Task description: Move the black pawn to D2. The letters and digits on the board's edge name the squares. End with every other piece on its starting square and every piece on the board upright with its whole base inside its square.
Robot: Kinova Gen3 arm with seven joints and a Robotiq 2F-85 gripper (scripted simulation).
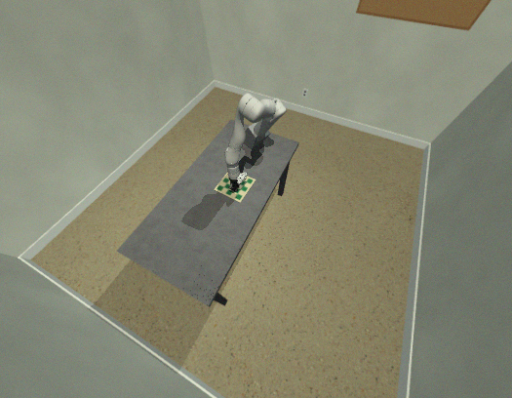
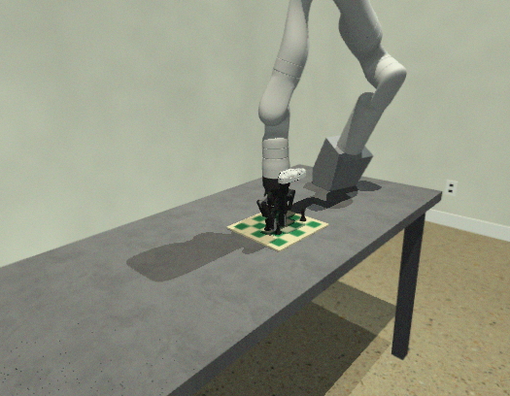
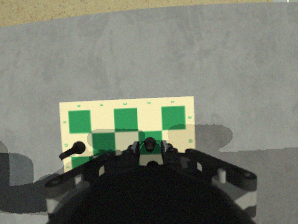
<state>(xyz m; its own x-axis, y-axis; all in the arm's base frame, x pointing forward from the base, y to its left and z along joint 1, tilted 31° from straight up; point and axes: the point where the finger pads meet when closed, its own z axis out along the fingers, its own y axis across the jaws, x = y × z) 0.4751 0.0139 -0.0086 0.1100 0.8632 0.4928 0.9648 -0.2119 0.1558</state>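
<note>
Right now the black pawn is 20 mm below my hand. Also, from my hand: white piece: 120 mm behind, 60 mm to the right, 20 mm below; then green-and-cream chessboard: 40 mm below, 40 mm behind, 30 mm to the right.
</note>
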